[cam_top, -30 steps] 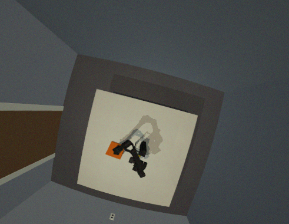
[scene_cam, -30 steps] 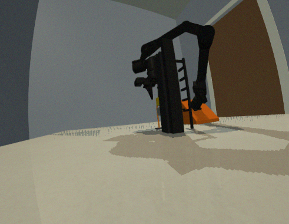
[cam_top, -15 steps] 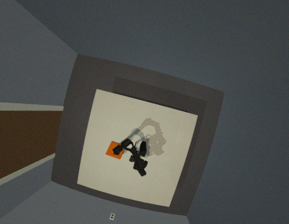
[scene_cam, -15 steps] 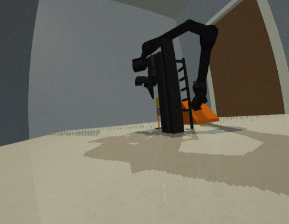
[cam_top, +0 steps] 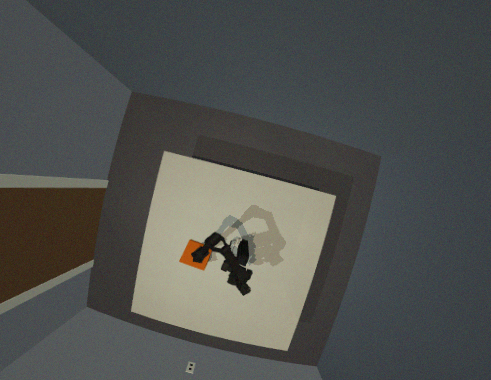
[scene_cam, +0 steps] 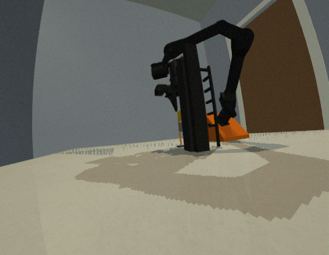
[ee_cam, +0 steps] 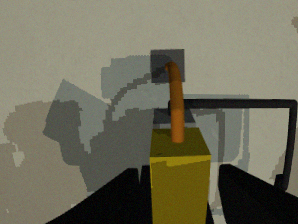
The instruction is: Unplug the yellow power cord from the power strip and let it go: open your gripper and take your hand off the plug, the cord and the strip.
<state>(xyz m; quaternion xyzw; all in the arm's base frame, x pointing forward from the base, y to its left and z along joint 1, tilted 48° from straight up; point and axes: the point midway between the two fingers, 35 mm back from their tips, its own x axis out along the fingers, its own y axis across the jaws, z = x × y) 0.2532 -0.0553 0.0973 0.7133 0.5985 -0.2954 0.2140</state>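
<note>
Right now my gripper tip is 30 mm to the right of the yellow plug and 10 mm above it. Round my gripper tip: black ladder-like rack 110 mm to the left, 70 mm behind.
</note>
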